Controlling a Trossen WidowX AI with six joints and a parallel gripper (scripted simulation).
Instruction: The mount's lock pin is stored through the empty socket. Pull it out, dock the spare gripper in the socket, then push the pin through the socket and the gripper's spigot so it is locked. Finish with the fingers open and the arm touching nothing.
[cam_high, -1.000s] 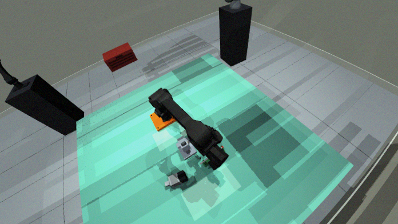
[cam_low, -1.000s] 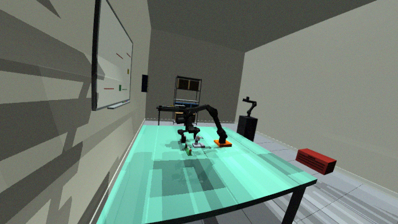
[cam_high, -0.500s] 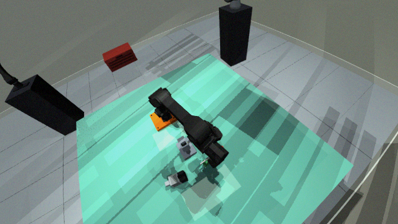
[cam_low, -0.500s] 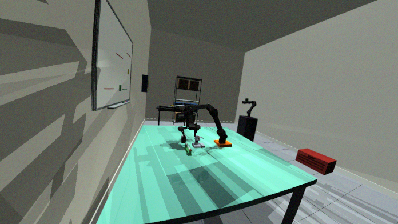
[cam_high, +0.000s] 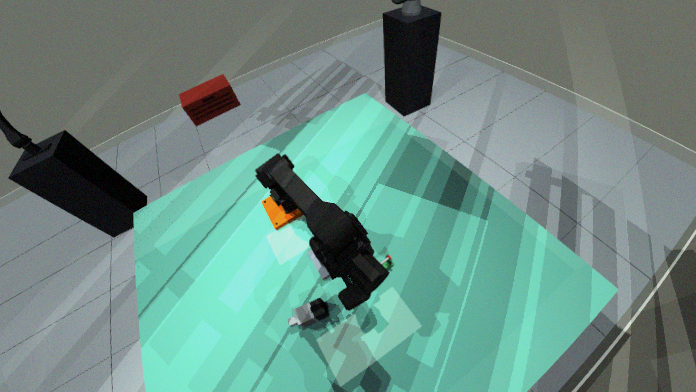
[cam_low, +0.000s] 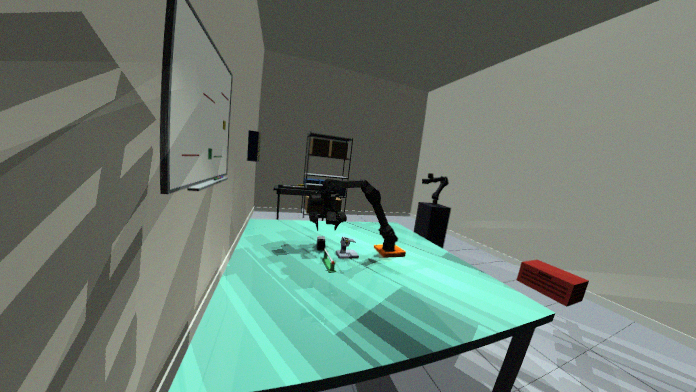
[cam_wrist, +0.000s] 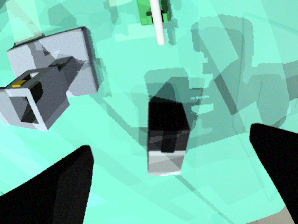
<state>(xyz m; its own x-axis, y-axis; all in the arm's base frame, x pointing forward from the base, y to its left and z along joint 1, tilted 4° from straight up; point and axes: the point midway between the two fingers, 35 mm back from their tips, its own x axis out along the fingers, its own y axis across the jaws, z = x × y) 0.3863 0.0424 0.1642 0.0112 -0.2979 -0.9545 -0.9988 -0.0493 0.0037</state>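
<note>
The spare gripper lies 12 cm to the right of my gripper tip, 11 cm below it and 1 cm ahead of it. Round my gripper tip: green bracket strip 12 cm below, 11 cm to the left, 1 cm behind; then mount socket 12 cm behind, 9 cm below.
</note>
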